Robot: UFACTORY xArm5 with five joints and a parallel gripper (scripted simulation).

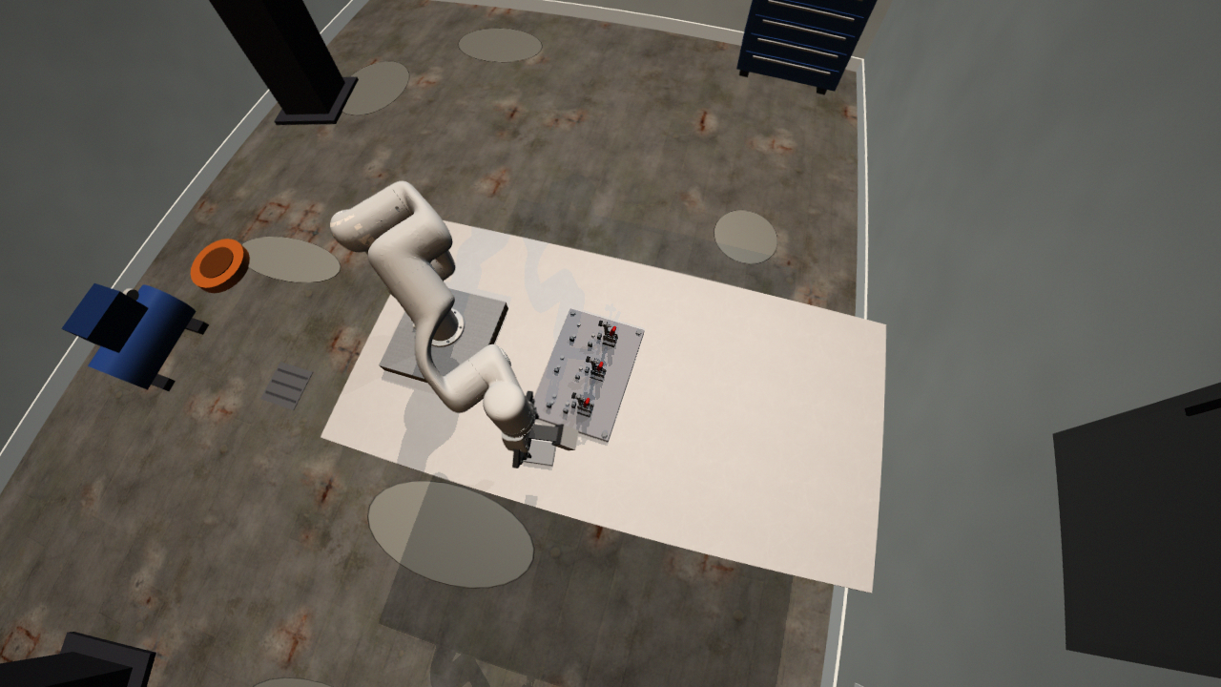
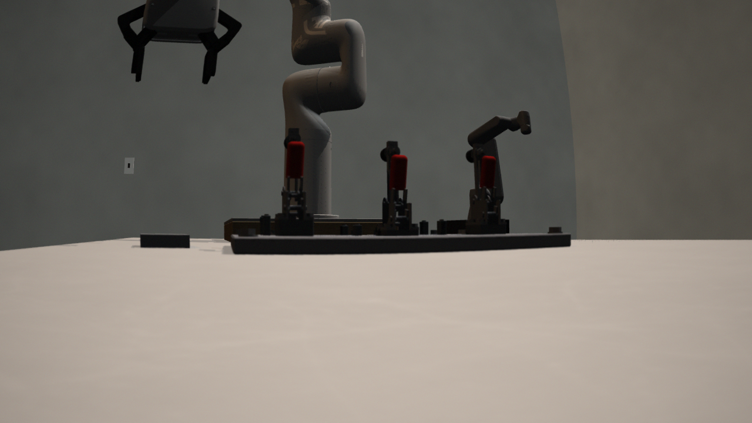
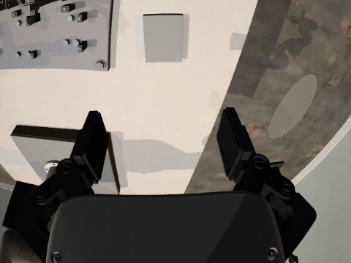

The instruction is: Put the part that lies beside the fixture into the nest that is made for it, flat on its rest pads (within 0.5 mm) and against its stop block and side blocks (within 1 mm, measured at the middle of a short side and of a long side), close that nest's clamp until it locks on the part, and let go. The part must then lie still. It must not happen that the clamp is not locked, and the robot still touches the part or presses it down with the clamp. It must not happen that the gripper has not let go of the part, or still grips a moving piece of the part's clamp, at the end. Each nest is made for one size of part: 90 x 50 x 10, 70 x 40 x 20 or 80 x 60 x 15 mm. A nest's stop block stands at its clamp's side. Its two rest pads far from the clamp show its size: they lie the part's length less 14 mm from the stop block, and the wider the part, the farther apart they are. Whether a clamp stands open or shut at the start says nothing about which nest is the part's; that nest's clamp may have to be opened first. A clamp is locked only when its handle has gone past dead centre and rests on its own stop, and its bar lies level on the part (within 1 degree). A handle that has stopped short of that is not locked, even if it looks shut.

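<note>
The part lies 21 cm below my hand. Also, from my hand: grey fixture plate 24 cm to the left, 21 cm below, 11 cm ahead.
</note>
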